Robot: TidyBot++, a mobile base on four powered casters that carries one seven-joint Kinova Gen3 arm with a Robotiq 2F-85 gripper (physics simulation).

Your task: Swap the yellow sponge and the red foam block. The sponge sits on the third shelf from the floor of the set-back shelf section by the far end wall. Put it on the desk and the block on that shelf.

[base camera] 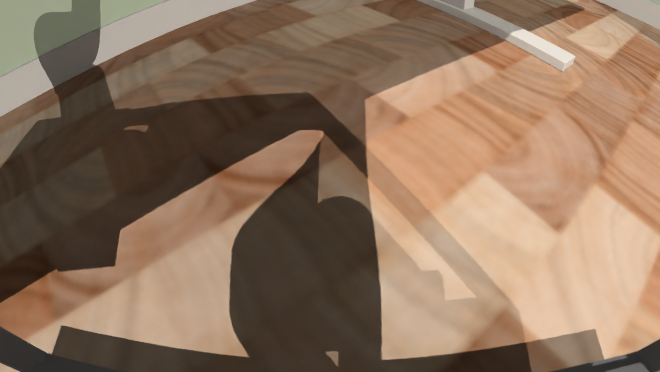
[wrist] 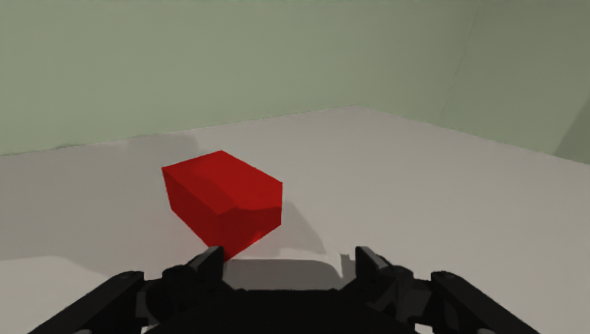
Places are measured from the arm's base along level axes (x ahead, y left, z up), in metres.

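Pixels of known places: gripper, between the fingertips: (wrist: 289, 261).
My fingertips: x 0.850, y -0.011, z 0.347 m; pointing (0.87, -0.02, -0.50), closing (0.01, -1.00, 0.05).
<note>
Behind a point stands the place of what it marks.
The red foam block (wrist: 222, 197) {x 0.886, y 0.041, z 0.369 m} lies on the pale grey desk top (wrist: 425, 200) {x 0.961, y -0.163, z 0.324 m} in the wrist view, left of the middle and turned at an angle. My gripper (wrist: 289, 261) {x 0.850, y -0.011, z 0.346 m} is open, with nothing between its fingers. The block is beyond the fingertips and mostly to the left of the gap between them; its lowest corner shows right by the left fingertip. I cannot tell whether they touch. The yellow sponge and the shelf do not show in either view.
Green walls (wrist: 225, 65) {x 1.251, y 0.130, z 0.428 m} stand behind the desk top and meet in a corner at the right. In the base view a white desk foot (base camera: 540, 47) lies on the wooden floor (base camera: 525, 200) {x 0.399, y -0.245, z -0.396 m} at the upper right. Dark shadows cross the floor.
</note>
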